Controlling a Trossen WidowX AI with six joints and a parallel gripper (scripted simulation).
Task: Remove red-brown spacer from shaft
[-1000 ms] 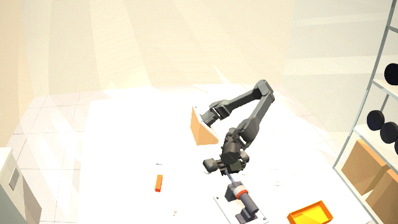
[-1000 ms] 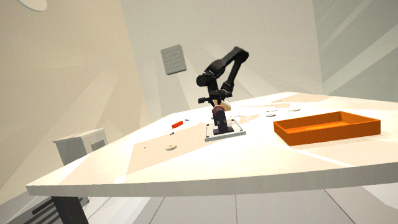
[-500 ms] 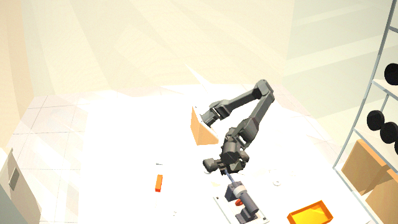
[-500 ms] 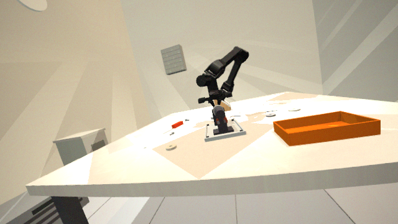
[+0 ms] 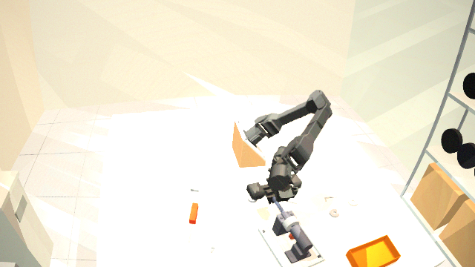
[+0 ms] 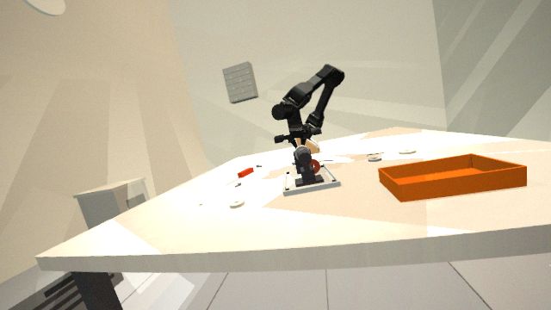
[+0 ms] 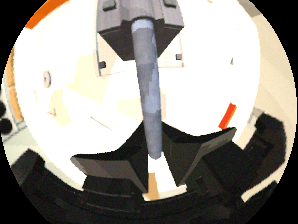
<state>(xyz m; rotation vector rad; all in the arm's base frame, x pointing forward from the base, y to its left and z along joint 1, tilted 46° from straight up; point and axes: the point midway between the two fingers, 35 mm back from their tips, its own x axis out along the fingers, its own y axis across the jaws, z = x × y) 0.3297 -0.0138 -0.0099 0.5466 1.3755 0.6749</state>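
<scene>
The grey-blue shaft lies 7 cm ahead of my gripper tip, 3 cm above it and 1 cm to the left of it. From my gripper tip the other things lie so: red-brown spacer 16 cm ahead, 4 cm to the left, 2 cm below; then orange tray 36 cm ahead, 30 cm to the left, 4 cm below.
</scene>
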